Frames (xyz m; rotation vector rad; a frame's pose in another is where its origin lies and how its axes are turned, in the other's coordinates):
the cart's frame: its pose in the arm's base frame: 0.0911 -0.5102 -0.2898 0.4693 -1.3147 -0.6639
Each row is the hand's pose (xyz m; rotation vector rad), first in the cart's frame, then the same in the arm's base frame.
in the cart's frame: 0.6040 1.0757 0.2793 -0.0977 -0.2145 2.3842
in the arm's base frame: 0.0786 -0.1213 0.9138 -1.2719 -1.1164 1.2445
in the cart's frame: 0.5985 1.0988 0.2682 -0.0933 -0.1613 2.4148
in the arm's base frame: 0.0929 -0.1013 0.9228 -1.2659 -1.0646 1.2752
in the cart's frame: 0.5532 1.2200 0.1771 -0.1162 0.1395 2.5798
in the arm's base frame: 0.1982 0.0133 0.9513 -1.2612 -0.7565 1.4119
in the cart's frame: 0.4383 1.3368 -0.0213 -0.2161 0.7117 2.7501
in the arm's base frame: 0.3997 0.1664 0.9046 -1.2192 -0.2118 1.5311
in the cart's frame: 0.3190 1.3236 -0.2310 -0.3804 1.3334 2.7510
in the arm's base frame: 0.5886 0.2270 0.7667 -1.1306 0.3270 1.5200
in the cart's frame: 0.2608 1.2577 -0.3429 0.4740 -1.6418 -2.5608
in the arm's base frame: 0.6796 0.2126 0.6582 -1.0553 0.6327 1.4663
